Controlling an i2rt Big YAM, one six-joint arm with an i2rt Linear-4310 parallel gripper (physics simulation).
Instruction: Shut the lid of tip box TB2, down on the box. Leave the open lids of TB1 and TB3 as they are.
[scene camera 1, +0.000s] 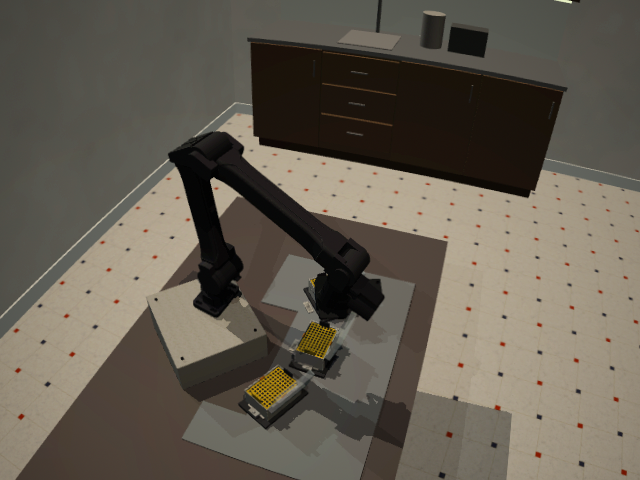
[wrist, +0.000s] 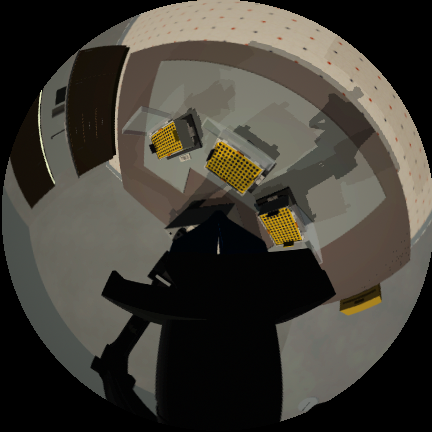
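Tip box TB2, the middle of three boxes with yellow tip racks, has its clear lid open, standing up along one side. The box nearest the scene camera also has an open clear lid. The far box is partly hidden by the arm in the scene view; its clear lid stands open. My gripper is shut and empty, pointing down near the far end of TB2. Its exact height and distance to the lid cannot be told.
The boxes stand on a grey mat on a brown table. The arm's pale base block is left of the boxes. A dark cabinet stands at the back. A yellow and black object is at the right in the wrist view.
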